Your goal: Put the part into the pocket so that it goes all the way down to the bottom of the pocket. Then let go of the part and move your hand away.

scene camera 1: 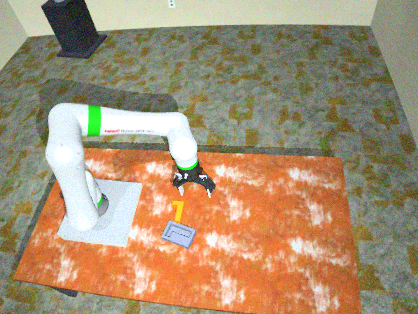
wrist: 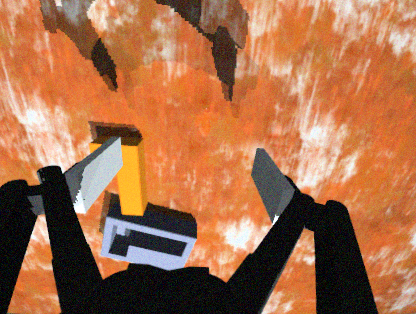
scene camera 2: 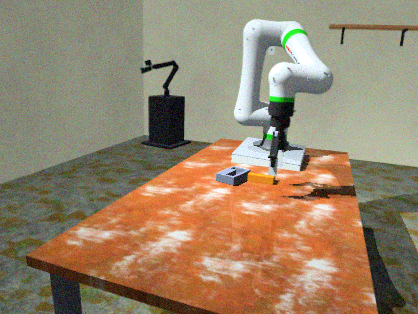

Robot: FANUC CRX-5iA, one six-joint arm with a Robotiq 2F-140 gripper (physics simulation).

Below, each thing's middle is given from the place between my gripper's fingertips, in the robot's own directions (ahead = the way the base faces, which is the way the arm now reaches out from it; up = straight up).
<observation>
Now: hand 80 mm past the orange part (wrist: 131, 177), 90 mm to the left of it and 70 mm above it. From my hand the other things lie so: pocket block (wrist: 160, 240) 30 mm behind, 200 mm to the right, 70 mm below.
</observation>
